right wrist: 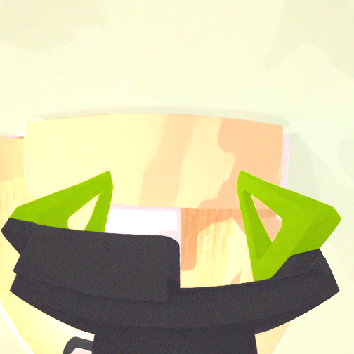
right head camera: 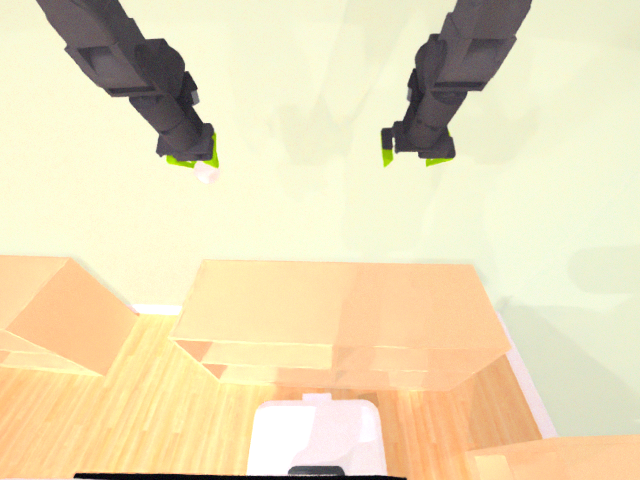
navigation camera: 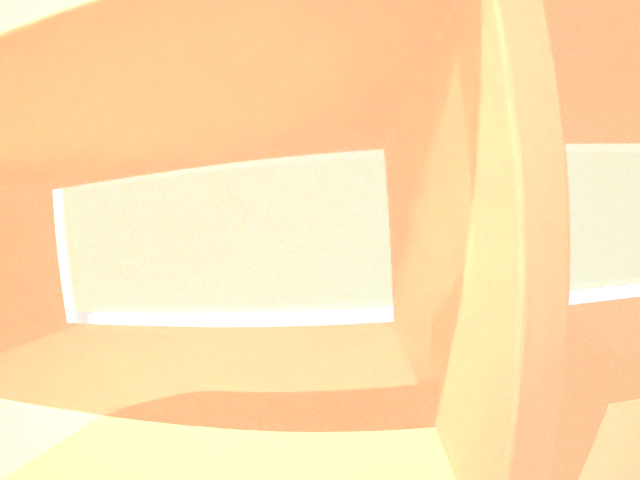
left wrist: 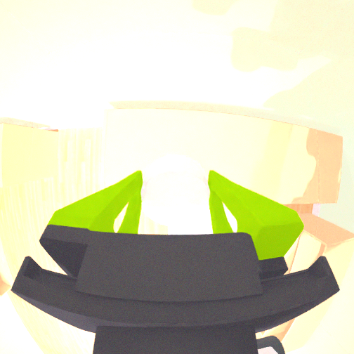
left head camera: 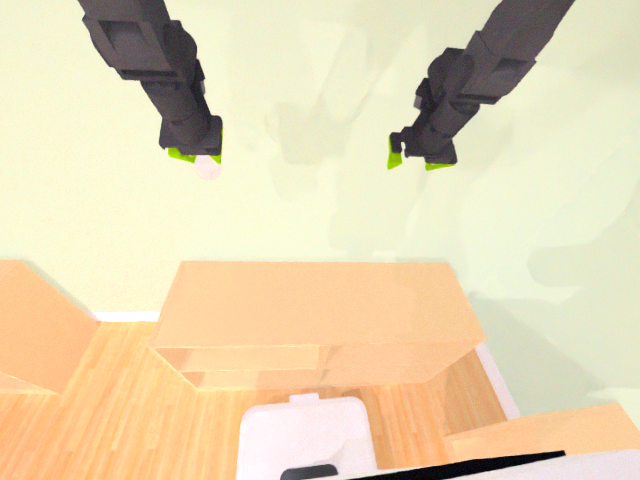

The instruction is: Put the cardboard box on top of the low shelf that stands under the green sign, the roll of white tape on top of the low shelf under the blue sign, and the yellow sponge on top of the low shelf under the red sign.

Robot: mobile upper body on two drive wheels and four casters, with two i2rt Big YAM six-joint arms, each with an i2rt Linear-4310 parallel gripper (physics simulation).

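Frame: origin at the left arm's base, x up, y left, z back, level; metres.
Seen in the pictures: left gripper, fingertip midpoint: (right head camera: 207, 166) (left head camera: 208, 161); right gripper, fingertip midpoint: (right head camera: 405, 164) (left head camera: 407, 167).
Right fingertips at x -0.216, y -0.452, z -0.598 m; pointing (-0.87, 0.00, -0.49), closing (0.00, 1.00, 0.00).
Note:
Offsets run from my right fingertips to a thing's top centre. "spot": to the spot under its first point. Level surfaces: height alone.
My left gripper (left head camera: 206, 159) (right head camera: 204, 164) (left wrist: 174, 177) is shut on the roll of white tape @(dy +0.449, dx +0.021, dz +0.010 m) (left head camera: 208, 169) (right head camera: 206, 174) (left wrist: 175, 200), which looks pale and washed out between the green fingertips. It is held up in the air, seen against the wall in the head views. My right gripper (left head camera: 410, 166) (right head camera: 406, 164) (right wrist: 174, 178) is open and empty, also raised. A low wooden shelf @(dx -0.584 m) (left head camera: 315, 304) (right head camera: 330, 304) (left wrist: 225, 150) (right wrist: 125, 155) stands against the wall in front, its top bare. The cardboard box, the yellow sponge and the coloured signs do not show.
A second wooden unit @(spot: dy +1.423, dx -0.890, dz -0.069 m) (left head camera: 43, 330) (right head camera: 77, 320) stands at the left, and another wooden piece @(spot: dy -0.485, dx -0.584, dz +0.508 m) (left head camera: 547, 434) (right head camera: 573, 459) shows at the lower right. My white base (left head camera: 305, 428) (right head camera: 315, 428) is close to the shelf's front. The navigation camera looks into open shelf compartments with an upright divider @(dy +0.142, dx -0.868, dz -0.006 m) (navigation camera: 540, 258).

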